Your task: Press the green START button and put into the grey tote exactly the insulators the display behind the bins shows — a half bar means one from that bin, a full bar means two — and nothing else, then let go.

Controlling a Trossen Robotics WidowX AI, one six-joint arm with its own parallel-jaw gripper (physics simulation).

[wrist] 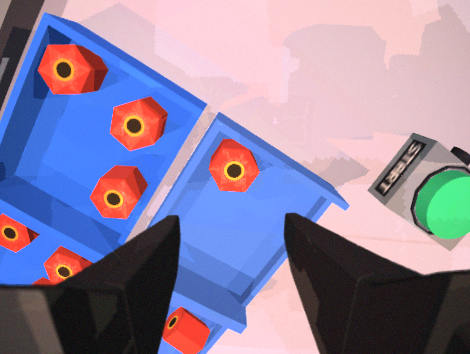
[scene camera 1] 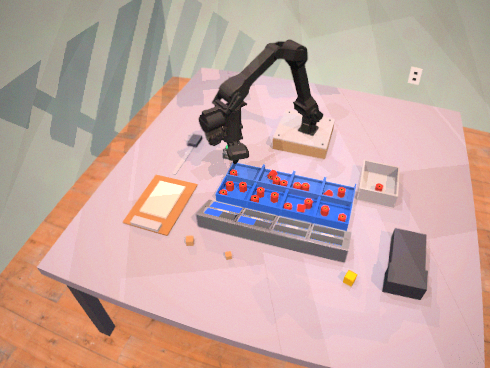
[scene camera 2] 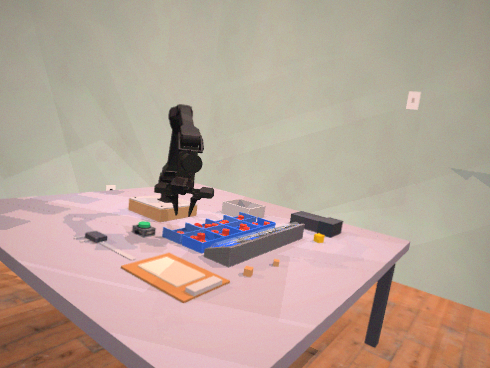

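Note:
My gripper [scene camera 1: 235, 161] [scene camera 2: 183, 215] [wrist: 232, 225] is partly open and empty, pointing down above the back-left blue bin. That bin holds one red insulator [scene camera 1: 233, 172] [wrist: 234, 170], which lies beyond the fingertips in the wrist view. Other bins hold more red insulators, upright or tipped. The grey tote [scene camera 1: 378, 196] [scene camera 2: 235, 210] stands right of the bins with one red insulator [scene camera 1: 379, 187] inside. The display [scene camera 1: 272, 237] [scene camera 2: 265, 248] shows a full upper bar and half lower bar at far left, and a half lower bar in the second column. The green START button [scene camera 2: 144, 225] [wrist: 447, 207] stands beside the bins.
An orange clipboard [scene camera 1: 187, 192] [scene camera 2: 130, 269] lies left of the display. Two small orange cubes [scene camera 1: 189, 240] [scene camera 1: 228, 255] and a yellow cube [scene camera 1: 350, 278] [scene camera 2: 319, 238] lie in front. A dark block [scene camera 1: 407, 262] [scene camera 2: 316, 223] stands at the right.

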